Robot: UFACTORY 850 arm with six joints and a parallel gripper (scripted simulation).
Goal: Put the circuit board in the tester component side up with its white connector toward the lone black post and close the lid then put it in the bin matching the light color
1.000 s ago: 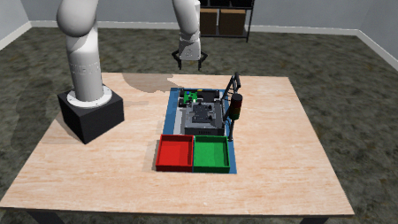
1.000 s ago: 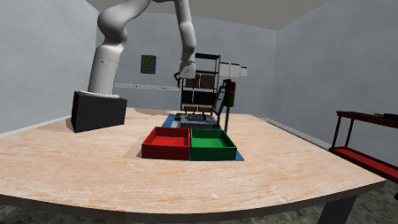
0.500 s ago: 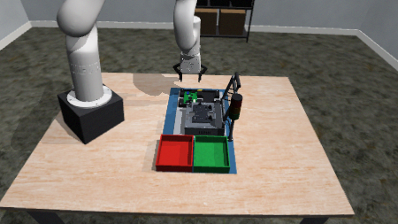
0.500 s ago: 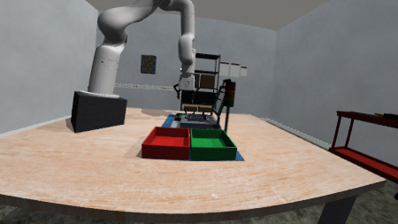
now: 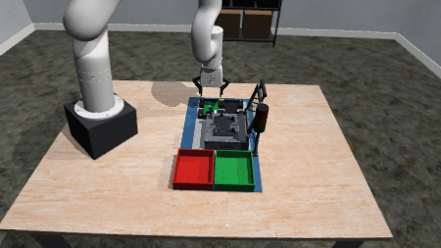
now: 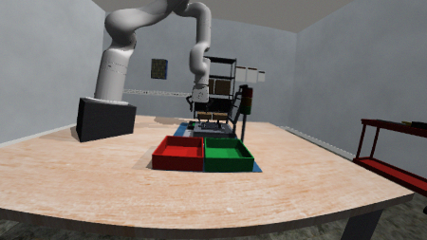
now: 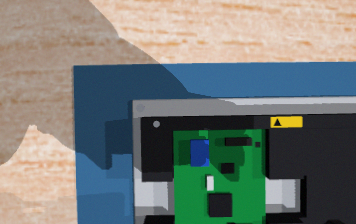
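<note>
Right now the green circuit board is 9 cm below my hand. From my hand the other things lie so: dark nest 8 cm ahead, 16 cm to the right, 4 cm below; then clear lid 20 cm ahead, 15 cm to the right, 7 cm above; then red bin 1 cm behind, 37 cm to the right, 9 cm below.
</note>
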